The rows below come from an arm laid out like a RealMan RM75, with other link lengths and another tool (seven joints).
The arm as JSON. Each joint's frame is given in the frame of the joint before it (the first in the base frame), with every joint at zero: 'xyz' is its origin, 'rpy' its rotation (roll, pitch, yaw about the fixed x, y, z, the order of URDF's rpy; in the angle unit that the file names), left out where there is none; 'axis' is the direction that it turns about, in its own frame. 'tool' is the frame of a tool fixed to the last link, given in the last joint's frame.
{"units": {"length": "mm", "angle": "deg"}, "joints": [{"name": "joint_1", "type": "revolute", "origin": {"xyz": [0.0, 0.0, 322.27]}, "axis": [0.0, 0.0, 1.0]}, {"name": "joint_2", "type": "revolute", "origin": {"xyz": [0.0, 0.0, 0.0], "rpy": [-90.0, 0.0, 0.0]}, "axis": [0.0, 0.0, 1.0]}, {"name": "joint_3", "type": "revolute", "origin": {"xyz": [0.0, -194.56, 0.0], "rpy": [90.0, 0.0, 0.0]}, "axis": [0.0, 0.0, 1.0]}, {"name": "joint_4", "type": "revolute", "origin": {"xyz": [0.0, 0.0, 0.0], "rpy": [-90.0, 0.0, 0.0]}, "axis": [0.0, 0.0, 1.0]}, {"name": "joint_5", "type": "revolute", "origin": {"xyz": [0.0, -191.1, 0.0], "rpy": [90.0, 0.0, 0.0]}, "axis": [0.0, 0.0, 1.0]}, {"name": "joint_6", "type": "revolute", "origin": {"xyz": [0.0, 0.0, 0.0], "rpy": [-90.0, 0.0, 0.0]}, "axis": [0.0, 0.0, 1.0]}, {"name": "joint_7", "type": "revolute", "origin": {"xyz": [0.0, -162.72, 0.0], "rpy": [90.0, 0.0, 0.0]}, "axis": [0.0, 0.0, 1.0]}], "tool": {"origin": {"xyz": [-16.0, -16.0, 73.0], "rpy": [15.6, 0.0, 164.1]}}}
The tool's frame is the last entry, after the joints.
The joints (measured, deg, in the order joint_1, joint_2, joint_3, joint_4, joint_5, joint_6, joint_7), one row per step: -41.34 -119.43 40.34 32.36 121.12 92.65 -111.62; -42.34 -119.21 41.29 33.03 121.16 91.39 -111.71; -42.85 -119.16 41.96 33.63 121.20 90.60 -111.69; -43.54 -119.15 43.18 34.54 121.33 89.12 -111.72; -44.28 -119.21 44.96 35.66 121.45 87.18 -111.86; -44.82 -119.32 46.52 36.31 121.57 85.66 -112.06; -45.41 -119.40 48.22 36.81 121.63 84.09 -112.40; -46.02 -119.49 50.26 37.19 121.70 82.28 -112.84; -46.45 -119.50 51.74 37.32 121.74 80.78 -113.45; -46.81 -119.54 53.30 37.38 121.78 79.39 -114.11; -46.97 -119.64 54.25 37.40 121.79 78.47 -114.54; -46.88 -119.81 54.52 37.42 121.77 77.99 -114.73; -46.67 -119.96 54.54 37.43 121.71 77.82 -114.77; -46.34 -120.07 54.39 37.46 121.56 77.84 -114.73; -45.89 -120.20 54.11 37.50 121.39 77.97 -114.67; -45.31 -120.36 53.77 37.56 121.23 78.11 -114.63; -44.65 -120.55 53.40 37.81 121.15 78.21 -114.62
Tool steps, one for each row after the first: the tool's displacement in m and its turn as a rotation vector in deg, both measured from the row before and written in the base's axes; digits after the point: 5 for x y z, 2 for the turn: 0.00156 0.00750 0.00065 0.98 1.53 -1.25; 0.00090 0.00451 0.00033 0.69 1.00 -0.89; 0.00060 0.00686 -0.00024 1.08 1.72 -1.23; 0.00072 0.00783 -0.00094 1.24 2.16 -1.46; 0.00051 0.00468 -0.00193 0.66 1.64 -1.01; 0.00081 0.00440 -0.00228 0.55 1.61 -0.93; 0.00042 0.00414 -0.00319 0.48 1.82 -0.92; -0.00033 0.00340 -0.00221 0.43 1.30 -0.26; -0.00060 0.00227 -0.00272 0.23 1.26 -0.19; -0.00044 0.00116 -0.00207 0.16 0.70 -0.01; -0.00050 0.00028 -0.00127 0.15 0.12 0.24; -0.00062 -0.00047 -0.00080 0.05 -0.11 0.28; -0.00077 -0.00073 -0.00019 0.05 -0.31 0.35; -0.00109 -0.00116 -0.00005 0.03 -0.45 0.49; -0.00169 -0.00145 -0.00005 0.05 -0.50 0.65; -0.00197 -0.00101 0.00037 0.20 -0.43 0.65
